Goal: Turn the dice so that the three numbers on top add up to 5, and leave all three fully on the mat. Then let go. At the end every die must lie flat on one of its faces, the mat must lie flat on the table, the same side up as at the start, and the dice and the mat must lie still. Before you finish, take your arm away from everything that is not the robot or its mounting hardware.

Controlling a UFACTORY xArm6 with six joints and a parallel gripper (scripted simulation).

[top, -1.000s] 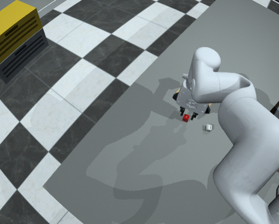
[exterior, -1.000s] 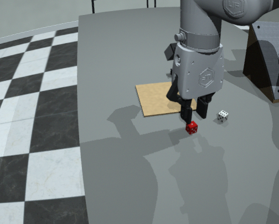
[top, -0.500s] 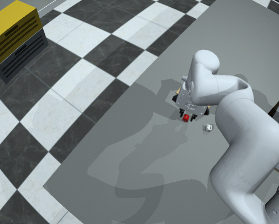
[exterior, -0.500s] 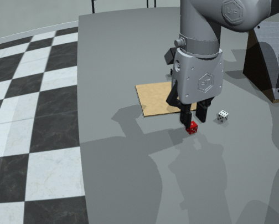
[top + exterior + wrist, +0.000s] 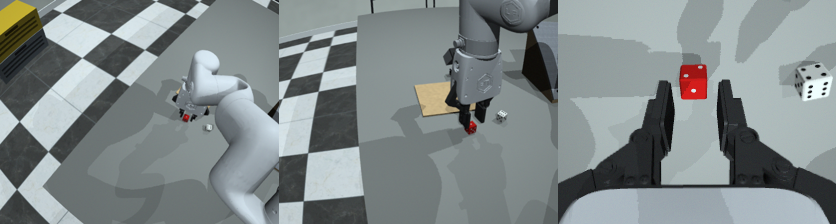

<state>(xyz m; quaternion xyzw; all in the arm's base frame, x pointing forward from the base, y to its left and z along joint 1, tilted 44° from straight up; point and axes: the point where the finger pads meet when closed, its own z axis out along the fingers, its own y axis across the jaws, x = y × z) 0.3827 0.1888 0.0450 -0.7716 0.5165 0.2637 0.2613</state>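
My gripper is now 40 mm above the red die. Also, from my hand: white die: 90 mm behind, 40 mm below, 30 mm to the right; tan mat: 140 mm to the right, 40 mm below, 40 mm ahead; black die: 250 mm to the right, 40 mm below, 10 mm behind.
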